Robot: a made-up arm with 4 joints.
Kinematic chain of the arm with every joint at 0, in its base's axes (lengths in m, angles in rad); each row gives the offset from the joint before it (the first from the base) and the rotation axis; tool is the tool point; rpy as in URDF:
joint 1: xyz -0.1 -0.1 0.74 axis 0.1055 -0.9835 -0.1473
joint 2: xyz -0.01 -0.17 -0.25 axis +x
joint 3: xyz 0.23 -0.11 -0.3 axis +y
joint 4: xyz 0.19 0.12 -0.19 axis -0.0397 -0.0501 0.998
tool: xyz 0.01 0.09 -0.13 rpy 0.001 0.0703 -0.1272
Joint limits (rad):
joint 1: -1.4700..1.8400
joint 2: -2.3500..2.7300
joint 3: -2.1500..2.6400
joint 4: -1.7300..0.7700
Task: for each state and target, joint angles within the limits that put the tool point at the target. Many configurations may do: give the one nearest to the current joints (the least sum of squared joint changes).
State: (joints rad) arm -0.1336 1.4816 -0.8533 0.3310
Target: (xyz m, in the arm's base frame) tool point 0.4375 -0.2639 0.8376
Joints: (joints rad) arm 0.3925 2.1361 -1.5495 0.0131
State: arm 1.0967 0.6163 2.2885 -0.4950
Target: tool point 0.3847 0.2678 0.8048
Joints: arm 1.6293 1.0610 1.4071 -0.6050
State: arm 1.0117 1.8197 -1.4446 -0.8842
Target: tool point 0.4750 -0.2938 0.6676
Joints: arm 0.2009 2.4709 -1.5102 -1.0922
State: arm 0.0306 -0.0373 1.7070 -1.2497
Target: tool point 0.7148 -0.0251 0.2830
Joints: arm 0.9099 0.2940 0.9027 -1.2705
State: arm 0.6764 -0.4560 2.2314 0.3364
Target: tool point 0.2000 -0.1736 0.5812
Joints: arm 1.3299 0.0400 2.6400 0.7610
